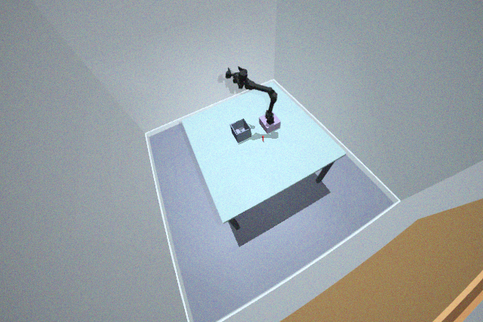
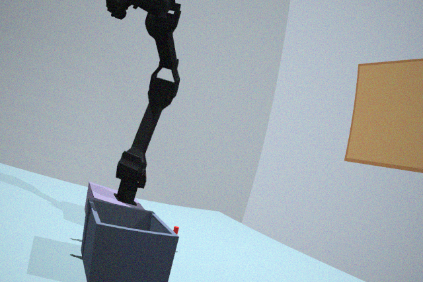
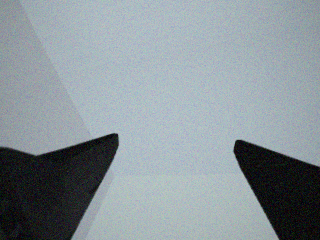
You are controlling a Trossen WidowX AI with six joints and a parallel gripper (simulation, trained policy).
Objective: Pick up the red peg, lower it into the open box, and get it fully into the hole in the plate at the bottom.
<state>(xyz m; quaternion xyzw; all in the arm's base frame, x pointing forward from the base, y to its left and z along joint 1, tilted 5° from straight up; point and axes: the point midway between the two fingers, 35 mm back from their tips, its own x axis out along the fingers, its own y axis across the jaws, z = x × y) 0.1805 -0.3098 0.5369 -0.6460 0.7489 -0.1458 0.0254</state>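
The red peg lies 40 mm behind my gripper tip, 410 mm to the left of it and 610 mm below it. From my gripper tip the other things lie so: pale plate (110 mm ahead, 220 mm to the left, 610 mm below).
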